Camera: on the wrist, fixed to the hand. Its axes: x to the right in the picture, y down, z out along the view.
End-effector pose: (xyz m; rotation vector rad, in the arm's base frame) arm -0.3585 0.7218 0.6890 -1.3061 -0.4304 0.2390
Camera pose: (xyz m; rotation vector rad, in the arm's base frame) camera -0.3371 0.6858 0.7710 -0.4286 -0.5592 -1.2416
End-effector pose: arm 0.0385 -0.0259 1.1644 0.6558 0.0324 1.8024
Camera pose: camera 0.1000 0.0276 1.1216 0.0690 1.0487 0.5288
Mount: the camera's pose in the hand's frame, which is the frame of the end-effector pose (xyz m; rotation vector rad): 0.0186 -0.0867 -0.0247 0.3649 0.7108 -1.4219
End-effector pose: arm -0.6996 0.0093 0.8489 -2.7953 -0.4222 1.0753
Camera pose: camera -0.6885 0.0974 0.8733 -1.5929 -1.4887 -0.1572
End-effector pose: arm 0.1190 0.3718 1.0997 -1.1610 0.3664 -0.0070
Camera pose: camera 0.1452 0.3110 1.1636 -0.8094 0.0735 -1.6823
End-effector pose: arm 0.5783 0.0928 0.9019 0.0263 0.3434 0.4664
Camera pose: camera 0.6235 0.0223 0.8638 -0.0338 1.0191 -1.0372
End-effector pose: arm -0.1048 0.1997 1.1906 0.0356 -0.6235 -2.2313
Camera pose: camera -0.1726 0.2243 1.1334 -1.4223 0.4913 2.2654
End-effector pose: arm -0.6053 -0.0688 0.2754 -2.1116 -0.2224 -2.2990
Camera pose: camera -0.6405 0.0159 0.2835 0.4796 1.5557 1.8571
